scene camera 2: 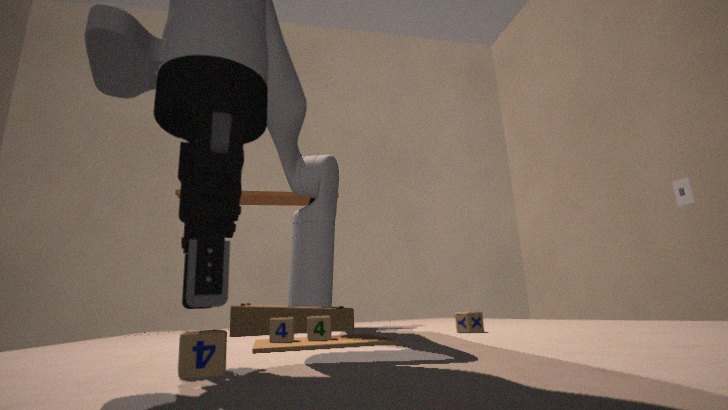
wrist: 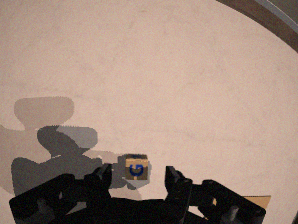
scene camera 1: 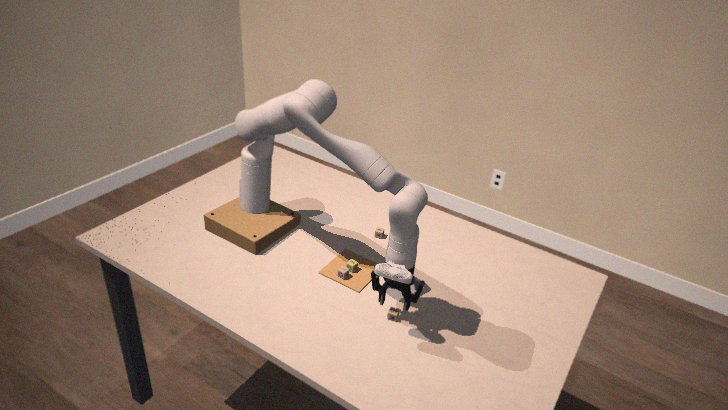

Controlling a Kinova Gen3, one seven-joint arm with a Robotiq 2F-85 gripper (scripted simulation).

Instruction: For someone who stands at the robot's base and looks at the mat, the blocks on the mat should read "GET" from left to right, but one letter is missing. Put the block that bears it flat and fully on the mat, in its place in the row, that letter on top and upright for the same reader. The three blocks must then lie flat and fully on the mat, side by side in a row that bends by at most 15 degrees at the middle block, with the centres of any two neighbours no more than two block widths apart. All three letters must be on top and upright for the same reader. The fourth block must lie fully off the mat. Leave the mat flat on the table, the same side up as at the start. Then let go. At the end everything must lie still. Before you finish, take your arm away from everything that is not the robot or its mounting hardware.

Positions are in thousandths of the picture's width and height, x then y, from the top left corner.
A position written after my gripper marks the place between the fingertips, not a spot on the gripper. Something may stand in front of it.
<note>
I see my gripper (scene camera 2: 278,750) and a letter block (scene camera 2: 278,862).
My gripper also shows in the wrist view (wrist: 465,775) and in scene camera 1 (scene camera 1: 541,748).
</note>
